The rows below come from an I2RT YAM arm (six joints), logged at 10 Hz.
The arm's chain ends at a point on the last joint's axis. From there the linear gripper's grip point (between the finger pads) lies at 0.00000 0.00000 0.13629 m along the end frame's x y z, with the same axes.
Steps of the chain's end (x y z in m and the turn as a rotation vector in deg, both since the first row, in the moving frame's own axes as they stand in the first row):
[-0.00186, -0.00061, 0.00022, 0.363, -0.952, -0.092]
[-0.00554, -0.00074, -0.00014, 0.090, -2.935, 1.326]
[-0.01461, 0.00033, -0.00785, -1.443, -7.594, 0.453]
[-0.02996, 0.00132, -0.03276, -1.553, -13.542, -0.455]
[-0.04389, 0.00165, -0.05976, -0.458, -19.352, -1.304]
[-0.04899, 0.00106, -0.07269, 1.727, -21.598, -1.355]
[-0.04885, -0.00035, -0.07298, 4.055, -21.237, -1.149]
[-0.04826, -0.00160, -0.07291, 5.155, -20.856, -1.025]
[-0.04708, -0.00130, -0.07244, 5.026, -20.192, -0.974]
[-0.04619, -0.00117, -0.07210, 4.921, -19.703, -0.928]
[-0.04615, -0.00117, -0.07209, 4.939, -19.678, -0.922]
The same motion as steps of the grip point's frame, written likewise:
[-0.00413, -0.00147, 0.00020, 0.363, -0.952, -0.092]
[-0.01252, -0.00103, -0.00032, 0.090, -2.935, 1.326]
[-0.03263, 0.00368, -0.00909, -1.443, -7.594, 0.453]
[-0.06185, 0.00511, -0.03660, -1.553, -13.542, -0.455]
[-0.08904, 0.00324, -0.06746, -0.458, -19.352, -1.304]
[-0.09919, -0.00235, -0.08232, 1.727, -21.598, -1.355]
[-0.09827, -0.00927, -0.08257, 4.055, -21.237, -1.149]
[-0.09682, -0.01314, -0.08238, 5.155, -20.856, -1.025]
[-0.09416, -0.01259, -0.08133, 5.026, -20.192, -0.974]
[-0.09217, -0.01226, -0.08057, 4.921, -19.703, -0.928]
[-0.09208, -0.01230, -0.08055, 4.939, -19.678, -0.922]

